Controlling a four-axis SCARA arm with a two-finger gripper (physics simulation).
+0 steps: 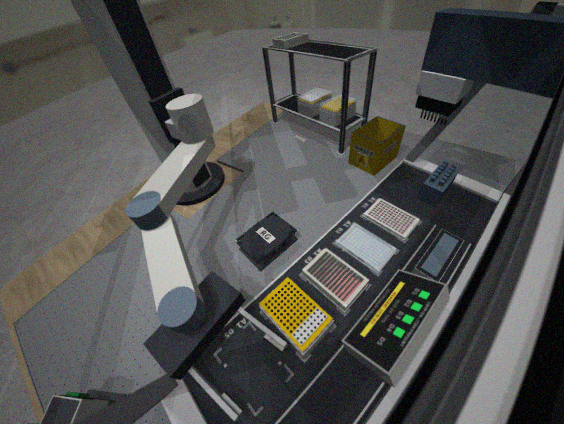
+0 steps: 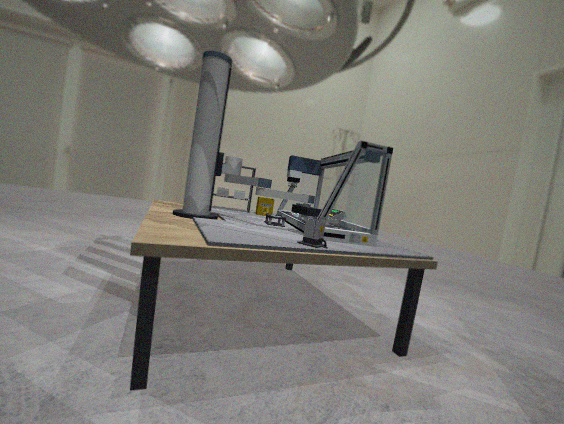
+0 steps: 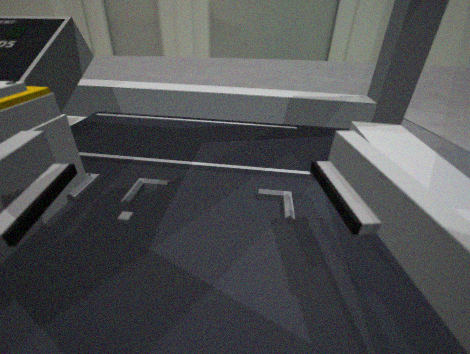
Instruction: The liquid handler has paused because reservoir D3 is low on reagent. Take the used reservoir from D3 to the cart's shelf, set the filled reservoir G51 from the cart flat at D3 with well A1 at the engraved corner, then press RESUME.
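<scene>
My gripper is open and empty, its two fingers spread low over slot D5, where light corner marks show on the dark deck. The used reservoir, with reddish channels in a pale frame, sits at D3, two slots from the gripper. A pale reservoir-like box stands on the top of the cart; its label is not readable. The control panel shows a yellow bar and several green lights. I cannot make out the RESUME button.
A yellow tip rack stands beside the gripper. Plates occupy D2 and D1. A black RG stand, yellow waste bin and blue rack stand farther off. Two tip boxes are on the cart's lower shelf.
</scene>
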